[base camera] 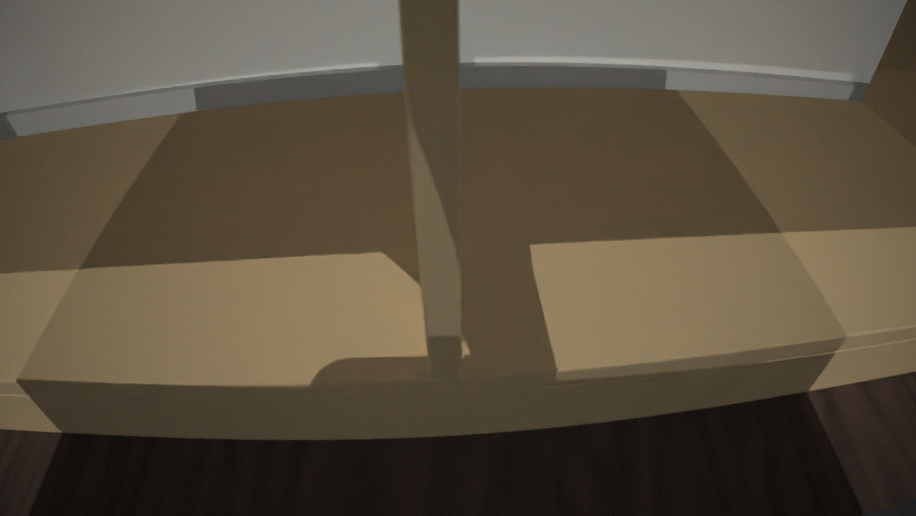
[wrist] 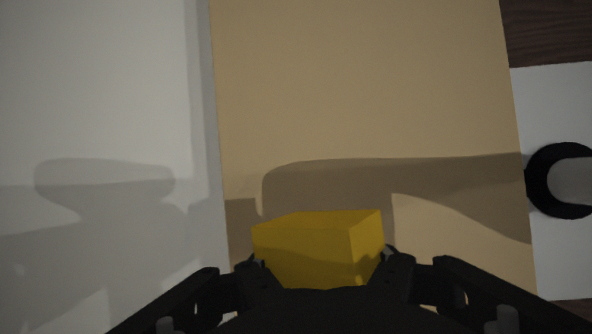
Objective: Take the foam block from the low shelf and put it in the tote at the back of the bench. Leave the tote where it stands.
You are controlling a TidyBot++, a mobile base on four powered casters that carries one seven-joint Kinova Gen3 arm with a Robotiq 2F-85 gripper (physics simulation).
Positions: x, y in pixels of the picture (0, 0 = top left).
Labels:
gripper: wrist 321, 254; not seen in the base camera view (out of frame)
yellow foam block: wrist 322, 250; not seen in the base camera view (out of frame)

